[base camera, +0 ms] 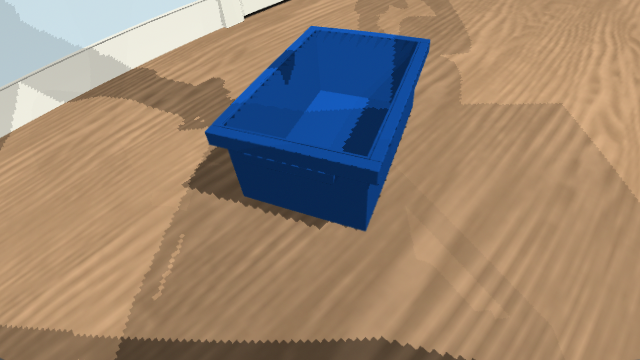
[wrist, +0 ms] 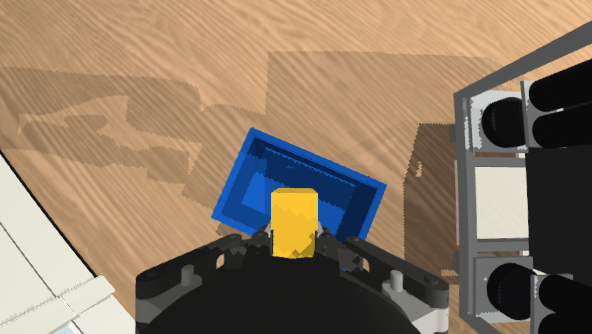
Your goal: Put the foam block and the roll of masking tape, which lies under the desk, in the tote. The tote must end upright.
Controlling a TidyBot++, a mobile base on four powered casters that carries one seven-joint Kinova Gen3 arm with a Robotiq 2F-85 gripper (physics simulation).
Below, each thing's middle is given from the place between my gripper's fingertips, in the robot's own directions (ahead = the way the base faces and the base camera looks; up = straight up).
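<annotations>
Hand 21 cm above the blue tote [base camera: 316, 133], 1 cm past it. Yellow foam block [wrist: 294, 211] right at my hand. Going by their middles, yellow foam block nearest to my hand of the things named here.
</annotations>
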